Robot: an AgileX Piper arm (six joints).
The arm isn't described. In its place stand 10 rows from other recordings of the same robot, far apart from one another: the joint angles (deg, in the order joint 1, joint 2, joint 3, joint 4, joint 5, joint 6), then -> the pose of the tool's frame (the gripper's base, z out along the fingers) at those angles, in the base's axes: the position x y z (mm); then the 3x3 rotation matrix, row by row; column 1 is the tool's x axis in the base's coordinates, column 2 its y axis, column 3 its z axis.
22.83, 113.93, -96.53, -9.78, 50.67, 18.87 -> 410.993, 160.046, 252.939; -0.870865, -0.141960, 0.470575; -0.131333, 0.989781, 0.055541; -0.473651, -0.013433, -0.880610
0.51, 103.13, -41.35, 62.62, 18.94, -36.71 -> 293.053, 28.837, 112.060; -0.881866, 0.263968, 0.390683; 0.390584, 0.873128, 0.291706; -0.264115, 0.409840, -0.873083
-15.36, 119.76, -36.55, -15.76, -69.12, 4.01 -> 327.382, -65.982, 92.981; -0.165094, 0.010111, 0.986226; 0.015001, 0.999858, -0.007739; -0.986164, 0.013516, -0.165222
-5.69, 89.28, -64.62, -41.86, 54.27, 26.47 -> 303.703, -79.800, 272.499; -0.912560, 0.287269, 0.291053; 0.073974, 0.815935, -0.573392; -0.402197, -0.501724, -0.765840
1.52, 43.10, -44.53, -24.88, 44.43, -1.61 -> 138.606, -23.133, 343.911; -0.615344, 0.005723, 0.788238; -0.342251, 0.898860, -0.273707; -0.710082, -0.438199, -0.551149
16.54, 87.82, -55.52, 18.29, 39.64, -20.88 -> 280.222, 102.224, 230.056; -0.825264, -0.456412, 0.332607; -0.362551, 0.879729, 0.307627; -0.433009, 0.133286, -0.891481
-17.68, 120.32, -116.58, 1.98, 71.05, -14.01 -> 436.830, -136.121, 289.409; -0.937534, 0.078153, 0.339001; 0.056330, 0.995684, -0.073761; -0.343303, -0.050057, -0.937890
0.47, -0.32, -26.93, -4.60, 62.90, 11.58 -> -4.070, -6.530, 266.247; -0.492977, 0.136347, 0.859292; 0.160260, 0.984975, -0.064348; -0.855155, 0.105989, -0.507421
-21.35, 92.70, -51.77, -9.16, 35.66, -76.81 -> 273.488, -115.971, 188.121; -0.476327, -0.838585, 0.264363; -0.877524, 0.434455, -0.202979; 0.055362, -0.328669, -0.942821
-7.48, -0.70, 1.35, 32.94, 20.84, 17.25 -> 54.217, 10.636, 178.441; -0.196151, 0.132521, 0.971578; 0.766253, 0.638979, 0.067543; -0.611867, 0.757723, -0.226881
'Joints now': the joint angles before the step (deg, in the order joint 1, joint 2, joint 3, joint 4, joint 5, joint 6). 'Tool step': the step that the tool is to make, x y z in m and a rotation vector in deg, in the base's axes. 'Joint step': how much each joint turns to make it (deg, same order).
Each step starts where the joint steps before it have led.
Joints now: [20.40, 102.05, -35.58, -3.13, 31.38, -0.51]
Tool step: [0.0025, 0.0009, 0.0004, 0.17, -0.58, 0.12]
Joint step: [0.01, 0.14, -0.42, -0.12, -0.32, 0.01]
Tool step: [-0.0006, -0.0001, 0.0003, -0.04, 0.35, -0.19]
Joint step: [-0.01, -0.06, -0.01, 0.21, 0.41, -0.02]
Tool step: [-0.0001, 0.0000, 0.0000, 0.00, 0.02, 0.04]
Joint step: [0.01, -0.01, 0.02, 0.01, 0.01, -0.04]
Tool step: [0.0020, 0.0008, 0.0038, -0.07, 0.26, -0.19]
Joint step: [0.00, -0.41, -0.83, 0.19, 1.51, -0.01]
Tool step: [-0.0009, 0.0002, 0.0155, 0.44, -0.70, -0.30]
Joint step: [0.05, -3.35, -0.59, 0.53, 3.14, -0.17]
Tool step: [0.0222, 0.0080, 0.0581, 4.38, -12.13, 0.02]
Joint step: [-0.01, -8.63, -6.38, -0.10, 2.11, -0.01]
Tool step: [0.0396, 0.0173, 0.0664, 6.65, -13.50, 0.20]
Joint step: [0.00, -2.15, -12.84, 2.42, 0.00, -1.61]
